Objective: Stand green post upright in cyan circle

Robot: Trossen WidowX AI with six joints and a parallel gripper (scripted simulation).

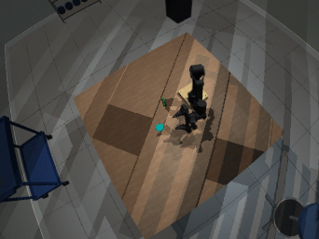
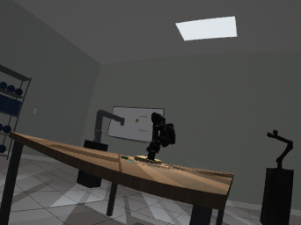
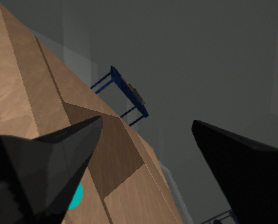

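Right now my gripper tip is 100 mm past the green post, 240 mm to the left of it and 220 mm above it. The rest, counted from my gripper tip: cyan circle: 60 mm ahead, 100 mm to the right, 230 mm below.
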